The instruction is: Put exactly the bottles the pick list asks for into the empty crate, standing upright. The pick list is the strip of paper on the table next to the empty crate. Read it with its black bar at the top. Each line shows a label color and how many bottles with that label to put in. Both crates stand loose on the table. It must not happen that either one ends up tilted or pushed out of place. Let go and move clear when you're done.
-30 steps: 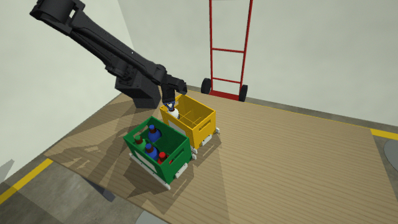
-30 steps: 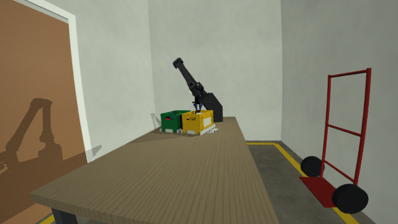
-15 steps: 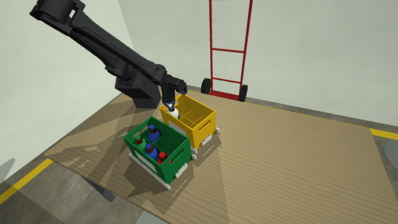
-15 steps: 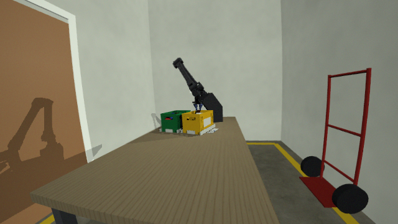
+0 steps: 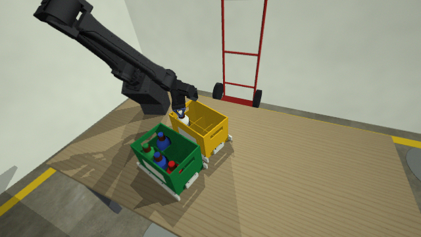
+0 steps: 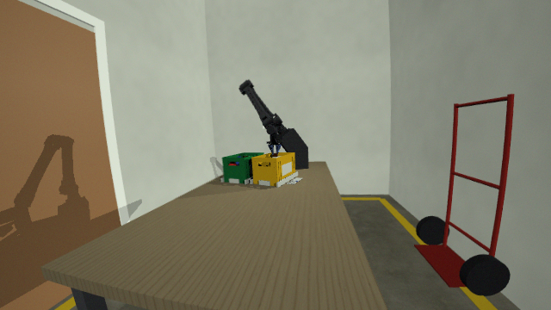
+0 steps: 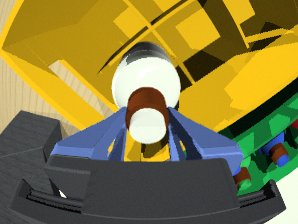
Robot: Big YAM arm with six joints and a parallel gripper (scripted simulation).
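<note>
Right now the white-labelled bottle is 60 mm below my hand. Round my hand: green crate 230 mm to the right, 90 mm below, 20 mm ahead; pick list 170 mm below, 150 mm ahead, 130 mm to the left; yellow crate 100 mm ahead, 90 mm below.
</note>
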